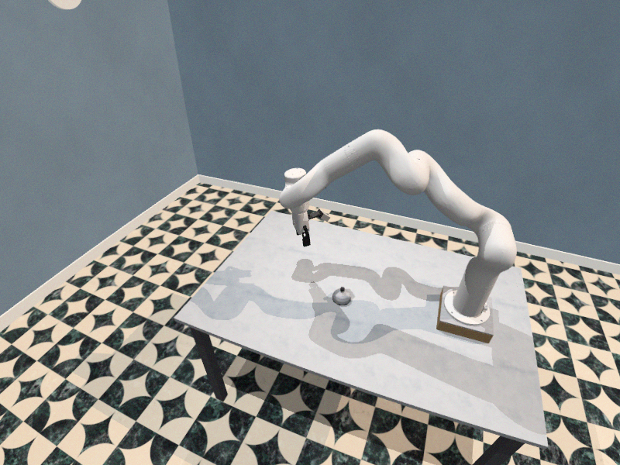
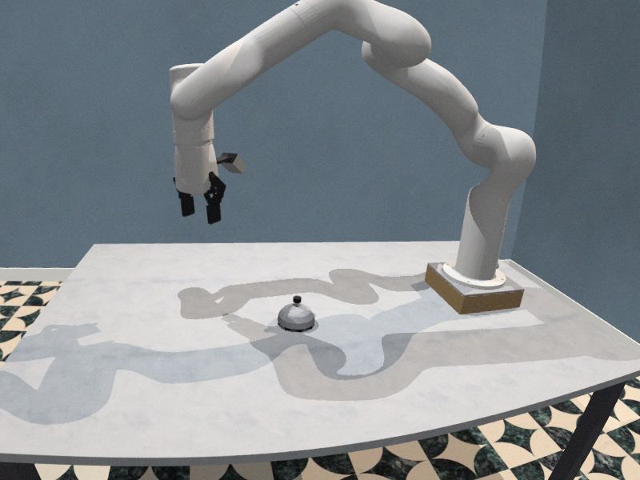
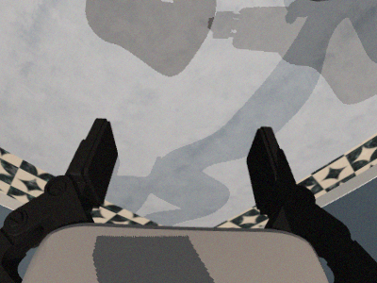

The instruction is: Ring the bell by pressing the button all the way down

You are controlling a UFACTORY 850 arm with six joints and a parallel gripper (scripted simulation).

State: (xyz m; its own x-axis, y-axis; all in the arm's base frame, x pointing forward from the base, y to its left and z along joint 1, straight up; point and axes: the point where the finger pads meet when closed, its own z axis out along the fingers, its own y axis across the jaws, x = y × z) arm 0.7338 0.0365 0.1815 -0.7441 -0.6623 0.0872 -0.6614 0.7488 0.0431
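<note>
Now: the black button 210 mm behind my hand, 60 mm to the left of it and 180 mm below it. Round my hand: bell: 210 mm behind, 60 mm to the left, 200 mm below.
</note>
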